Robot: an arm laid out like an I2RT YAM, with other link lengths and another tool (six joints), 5 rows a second.
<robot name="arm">
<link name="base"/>
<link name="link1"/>
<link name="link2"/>
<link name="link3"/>
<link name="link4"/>
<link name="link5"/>
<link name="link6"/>
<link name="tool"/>
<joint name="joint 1" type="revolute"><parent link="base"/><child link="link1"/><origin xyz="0.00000 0.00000 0.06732" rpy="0.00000 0.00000 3.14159"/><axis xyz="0 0 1"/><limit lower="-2.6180" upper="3.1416"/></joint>
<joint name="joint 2" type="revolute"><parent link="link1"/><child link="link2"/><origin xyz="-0.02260 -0.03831 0.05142" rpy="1.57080 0.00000 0.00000"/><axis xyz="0 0 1"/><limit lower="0.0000" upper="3.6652"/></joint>
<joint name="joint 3" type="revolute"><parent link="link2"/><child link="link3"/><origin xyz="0.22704 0.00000 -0.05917" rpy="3.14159 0.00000 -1.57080"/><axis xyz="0 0 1"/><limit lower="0.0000" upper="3.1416"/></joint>
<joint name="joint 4" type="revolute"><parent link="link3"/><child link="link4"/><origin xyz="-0.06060 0.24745 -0.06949" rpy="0.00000 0.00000 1.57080"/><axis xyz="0 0 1"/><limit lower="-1.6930" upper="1.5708"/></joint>
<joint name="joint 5" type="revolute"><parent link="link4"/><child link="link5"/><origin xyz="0.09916 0.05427 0.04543" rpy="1.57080 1.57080 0.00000"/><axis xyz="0 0 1"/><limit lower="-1.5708" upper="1.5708"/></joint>
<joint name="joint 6" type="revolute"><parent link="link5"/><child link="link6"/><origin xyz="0.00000 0.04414 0.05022" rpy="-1.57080 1.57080 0.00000"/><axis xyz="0 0 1"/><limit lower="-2.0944" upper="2.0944"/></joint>
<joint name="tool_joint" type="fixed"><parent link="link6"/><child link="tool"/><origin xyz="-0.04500 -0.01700 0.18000" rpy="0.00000 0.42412 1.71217"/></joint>
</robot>
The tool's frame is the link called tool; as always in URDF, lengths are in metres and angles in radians.
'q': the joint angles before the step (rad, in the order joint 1, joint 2, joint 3, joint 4, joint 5, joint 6). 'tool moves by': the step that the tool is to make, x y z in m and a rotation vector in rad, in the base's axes. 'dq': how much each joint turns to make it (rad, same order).
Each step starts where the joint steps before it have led.
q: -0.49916, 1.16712, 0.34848, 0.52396, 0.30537, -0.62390
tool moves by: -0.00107, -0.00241, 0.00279, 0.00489, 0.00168, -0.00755
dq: -0.00650, -0.00913, 0.01451, -0.02862, -0.00001, 0.00381
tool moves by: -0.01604, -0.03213, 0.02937, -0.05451, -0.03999, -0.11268
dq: -0.04881, -0.00653, 0.03773, 0.02098, 0.06869, -0.00953
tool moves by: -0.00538, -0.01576, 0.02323, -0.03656, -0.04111, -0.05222
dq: -0.02212, -0.00228, 0.02864, 0.02440, 0.03127, -0.00267
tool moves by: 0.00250, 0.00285, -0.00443, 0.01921, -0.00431, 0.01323
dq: -0.00114, 0.00001, -0.00001, -0.01333, -0.01753, 0.01678
